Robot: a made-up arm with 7 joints.
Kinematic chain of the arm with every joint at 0, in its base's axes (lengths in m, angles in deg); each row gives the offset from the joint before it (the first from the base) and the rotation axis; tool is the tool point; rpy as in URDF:
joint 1: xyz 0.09 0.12 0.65 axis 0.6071 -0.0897 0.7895
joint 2: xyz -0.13 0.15 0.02 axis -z
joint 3: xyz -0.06 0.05 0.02 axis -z
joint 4: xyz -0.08 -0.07 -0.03 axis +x
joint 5: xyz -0.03 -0.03 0 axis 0.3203 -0.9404 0.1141
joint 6: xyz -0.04 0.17 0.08 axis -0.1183 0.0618 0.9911
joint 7: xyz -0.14 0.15 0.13 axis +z
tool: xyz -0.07 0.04 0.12 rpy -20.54 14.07 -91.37
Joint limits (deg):
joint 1: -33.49..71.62
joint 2: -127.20..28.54
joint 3: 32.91..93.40
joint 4: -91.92..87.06
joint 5: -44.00..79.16
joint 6: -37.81..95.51
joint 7: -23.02..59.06
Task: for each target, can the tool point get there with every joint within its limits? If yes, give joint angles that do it. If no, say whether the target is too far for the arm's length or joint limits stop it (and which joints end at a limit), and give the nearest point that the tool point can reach.
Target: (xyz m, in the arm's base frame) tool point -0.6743 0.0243 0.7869
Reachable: yes | joints 28.52 -25.16 54.97 14.90 35.85 79.85 38.44
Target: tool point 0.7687 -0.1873 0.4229
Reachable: no: joint limits stop it (at a limit: joint 1, joint 2, joint 4) | nearest point 0.5536 -0.1476 0.5116 | short by 0.236 m
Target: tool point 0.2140 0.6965 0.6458
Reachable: yes | joints 5.22 7.19 79.83 -63.39 -12.76 28.36 13.58
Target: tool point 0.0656 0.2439 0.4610
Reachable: no: joint limits stop it (at a limit: joint 2, joint 3, joint 5, joint 6, joint 7) | nearest point 0.1342 0.3265 0.4289 | short by 0.112 m
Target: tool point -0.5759 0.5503 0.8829
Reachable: yes | joints 48.97 -13.66 88.27 -39.42 54.27 -0.18 4.81
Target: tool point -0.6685 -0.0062 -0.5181
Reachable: no: too far | nearest point -0.3811 -0.1159 0.1399 | short by 0.726 m
